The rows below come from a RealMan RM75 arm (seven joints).
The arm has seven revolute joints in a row. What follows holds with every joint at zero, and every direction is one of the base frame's. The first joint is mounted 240.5 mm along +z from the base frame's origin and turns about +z. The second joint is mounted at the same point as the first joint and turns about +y. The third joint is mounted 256 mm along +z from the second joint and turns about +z. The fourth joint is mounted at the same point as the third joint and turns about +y. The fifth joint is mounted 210 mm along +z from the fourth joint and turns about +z. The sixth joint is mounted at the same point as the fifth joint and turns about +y. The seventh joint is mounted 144 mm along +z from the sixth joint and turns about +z. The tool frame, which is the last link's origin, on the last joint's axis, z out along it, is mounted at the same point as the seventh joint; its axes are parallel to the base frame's.
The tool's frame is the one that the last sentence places.
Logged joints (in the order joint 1, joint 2, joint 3, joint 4, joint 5, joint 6, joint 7), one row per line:
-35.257, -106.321, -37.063, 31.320, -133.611, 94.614, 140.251
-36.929, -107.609, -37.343, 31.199, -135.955, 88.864, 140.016
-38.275, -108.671, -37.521, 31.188, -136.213, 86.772, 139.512
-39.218, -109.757, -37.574, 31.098, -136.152, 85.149, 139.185
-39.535, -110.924, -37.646, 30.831, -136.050, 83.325, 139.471
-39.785, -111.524, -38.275, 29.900, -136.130, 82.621, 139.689
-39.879, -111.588, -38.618, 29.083, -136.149, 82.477, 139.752
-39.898, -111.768, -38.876, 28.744, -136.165, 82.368, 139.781
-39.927, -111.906, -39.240, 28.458, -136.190, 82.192, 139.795
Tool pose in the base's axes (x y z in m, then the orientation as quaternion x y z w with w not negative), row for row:
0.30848, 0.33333, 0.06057, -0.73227, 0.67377, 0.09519, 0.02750
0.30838, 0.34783, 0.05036, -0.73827, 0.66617, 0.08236, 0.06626
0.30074, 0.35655, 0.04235, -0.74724, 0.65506, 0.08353, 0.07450
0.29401, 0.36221, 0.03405, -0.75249, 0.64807, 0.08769, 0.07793
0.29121, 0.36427, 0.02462, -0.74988, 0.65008, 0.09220, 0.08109
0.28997, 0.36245, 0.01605, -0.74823, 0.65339, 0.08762, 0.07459
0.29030, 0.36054, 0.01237, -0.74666, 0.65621, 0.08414, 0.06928
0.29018, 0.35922, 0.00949, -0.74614, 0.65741, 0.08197, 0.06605
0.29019, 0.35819, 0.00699, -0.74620, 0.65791, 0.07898, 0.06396
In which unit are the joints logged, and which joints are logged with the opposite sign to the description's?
The joints are logged in degrees. Opposite sign: joint 1, joint 2, joint 4, joint 6.
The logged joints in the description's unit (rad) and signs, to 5 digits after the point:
0.61535, 1.85565, -0.64687, -0.54664, -2.33195, -1.65133, 2.44784
0.64453, 1.87813, -0.65176, -0.54453, -2.37286, -1.55097, 2.44374
0.66802, 1.89667, -0.65486, -0.54433, -2.37737, -1.51446, 2.43494
0.68448, 1.91562, -0.65579, -0.54276, -2.37630, -1.48613, 2.42924
0.69002, 1.93599, -0.65705, -0.53810, -2.37452, -1.45430, 2.43423
0.69438, 1.94646, -0.66802, -0.52185, -2.37592, -1.44201, 2.43803
0.69602, 1.94758, -0.67401, -0.50759, -2.37625, -1.43950, 2.43913
0.69635, 1.95072, -0.67851, -0.50168, -2.37653, -1.43759, 2.43964
0.69686, 1.95313, -0.68487, -0.49669, -2.37696, -1.43452, 2.43988

